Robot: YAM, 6 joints.
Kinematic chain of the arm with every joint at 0, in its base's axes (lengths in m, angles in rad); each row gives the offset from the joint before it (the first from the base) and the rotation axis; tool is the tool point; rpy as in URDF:
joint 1: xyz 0 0 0.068 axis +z
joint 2: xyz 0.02 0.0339 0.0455 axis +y
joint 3: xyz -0.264 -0.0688 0 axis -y
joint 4: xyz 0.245 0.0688 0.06 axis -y
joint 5: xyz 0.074 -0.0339 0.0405 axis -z
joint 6: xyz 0.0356 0 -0.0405 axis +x
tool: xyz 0 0 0 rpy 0 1.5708 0
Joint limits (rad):
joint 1: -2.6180..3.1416
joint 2: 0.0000..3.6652
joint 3: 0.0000..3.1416
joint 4: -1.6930..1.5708
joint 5: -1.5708..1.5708
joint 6: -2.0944..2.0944
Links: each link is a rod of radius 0.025 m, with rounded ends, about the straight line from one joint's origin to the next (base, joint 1, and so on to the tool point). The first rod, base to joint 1, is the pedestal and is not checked.
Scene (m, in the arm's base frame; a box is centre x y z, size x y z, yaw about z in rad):
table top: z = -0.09
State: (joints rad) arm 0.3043 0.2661 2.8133 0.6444 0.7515 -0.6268
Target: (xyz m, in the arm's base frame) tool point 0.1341 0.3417 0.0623
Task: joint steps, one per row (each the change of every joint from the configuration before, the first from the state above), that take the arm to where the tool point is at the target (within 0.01 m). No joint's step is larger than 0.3 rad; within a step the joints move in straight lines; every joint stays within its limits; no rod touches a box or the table.
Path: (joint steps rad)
1: 0.1356 0.2599 -0.2642 -0.0740 -0.0187 0.0000
2: 0.1355 0.2599 -0.2642 -0.0739 -0.0188 0.0000
3: 0.1356 0.2600 -0.2642 -0.0740 -0.0187 0.0000
4: 0.1355 0.2599 -0.2641 -0.0740 -0.0188 0.0000
5: 0.1356 0.2599 -0.2642 -0.0740 -0.0187 0.0000
6: 0.1356 0.2599 -0.2642 -0.0739 -0.0188 0.0000
7: 0.1355 0.2599 -0.2642 -0.0740 -0.0187 0.0000

